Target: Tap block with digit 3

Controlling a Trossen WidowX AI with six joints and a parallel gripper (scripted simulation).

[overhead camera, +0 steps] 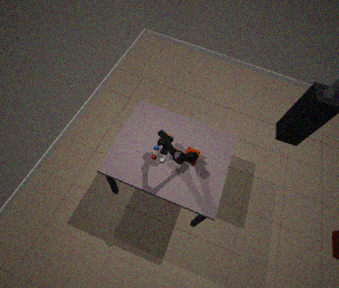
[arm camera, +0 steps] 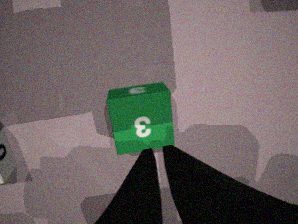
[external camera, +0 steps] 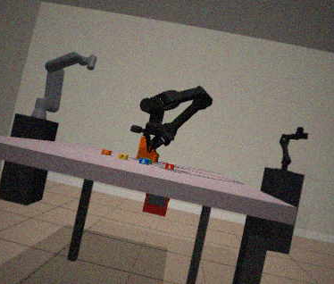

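Now: gripper tip 30 mm above the green block. From my gripper tip the other things lie so: yellow block: 80 mm ahead, 90 mm to the right, 30 mm below; then blue block: 100 mm ahead, 10 mm to the right, 30 mm below; then white block: 100 mm to the left, 30 mm below.
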